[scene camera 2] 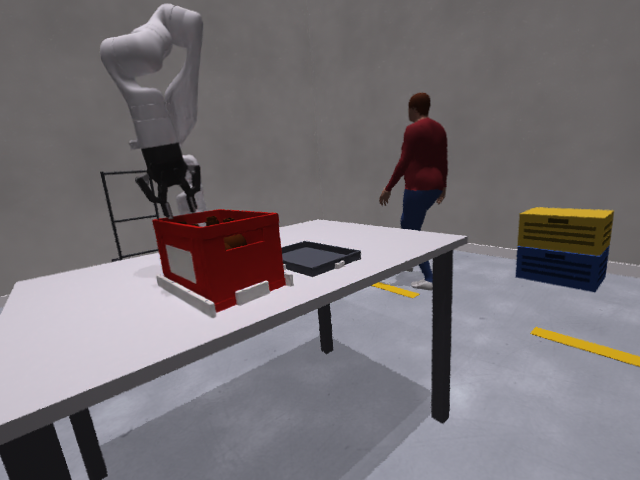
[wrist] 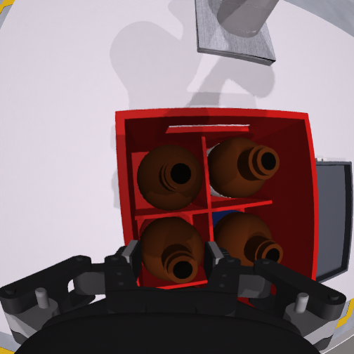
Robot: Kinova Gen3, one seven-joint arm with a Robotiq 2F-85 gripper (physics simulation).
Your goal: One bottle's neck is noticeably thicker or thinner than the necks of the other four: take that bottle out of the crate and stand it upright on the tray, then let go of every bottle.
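Places are measured from the arm's base along level axes (x ahead, y left, z up), in centimetres.
Pixels of known places: gripper, fingertip midpoint: (scene camera 2: pixel 182 215).
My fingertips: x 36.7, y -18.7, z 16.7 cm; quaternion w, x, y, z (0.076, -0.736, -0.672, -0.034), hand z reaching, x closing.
For each thing: its middle in the pictures, then the offset to it from my fingertips. Level surfaces: height alone.
- red crate, body centre: (scene camera 2: pixel 217 251) dx +2.6, dy +5.9, dz -9.9 cm
- dark tray, body centre: (scene camera 2: pixel 308 256) dx +5.5, dy +32.8, dz -17.3 cm
- table, surface height: dz -18.6 cm
The red crate (scene camera 2: pixel 242 268) (wrist: pixel 312 200) holds brown bottles, necks up, in its compartments. In the wrist view one bottle (wrist: pixel 167 187) is at the upper left, one (wrist: pixel 232 170) at the upper right, one (wrist: pixel 240 232) at the lower right and one (wrist: pixel 167 240) at the lower left. The near part of the crate is hidden behind the gripper. My gripper (scene camera 2: pixel 180 212) (wrist: pixel 172 253) is open and empty, above the crate; in the wrist view its fingertips lie on either side of the lower-left bottle. The dark tray (scene camera 2: pixel 320 256) (wrist: pixel 331 215) lies beside the crate and bears no bottle.
White stops (scene camera 2: pixel 186 295) line the crate's foot on the table (scene camera 2: pixel 77 320). A metal base plate (wrist: pixel 207 37) with a grey post is beyond the crate in the wrist view. A person in red (scene camera 2: pixel 424 155) stands behind the table. Yellow and blue crates (scene camera 2: pixel 563 232) are stacked on the floor.
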